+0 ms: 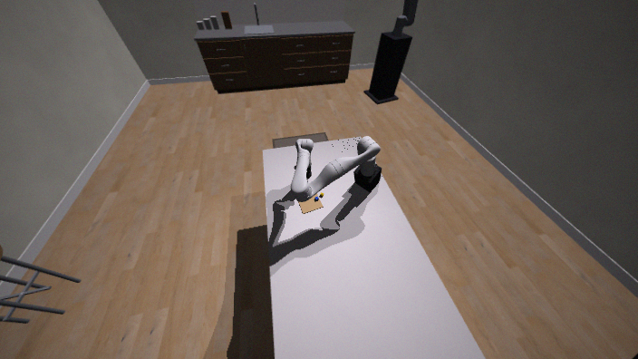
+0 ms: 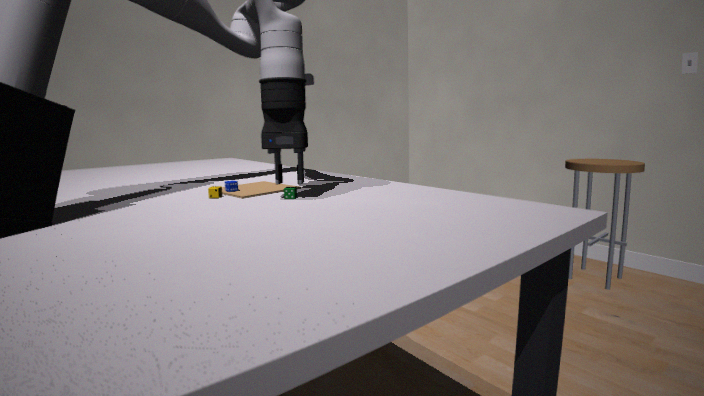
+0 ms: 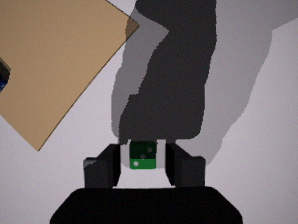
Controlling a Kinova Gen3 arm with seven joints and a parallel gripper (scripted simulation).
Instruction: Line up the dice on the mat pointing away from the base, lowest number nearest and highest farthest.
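The green die is 30 mm below my hand. The rest, counted from my hand: tan mat 10 mm ahead, 140 mm to the left, 40 mm below; then yellow die 80 mm behind, 130 mm to the left, 30 mm below; then blue die 40 mm behind, 140 mm to the left, 30 mm below.
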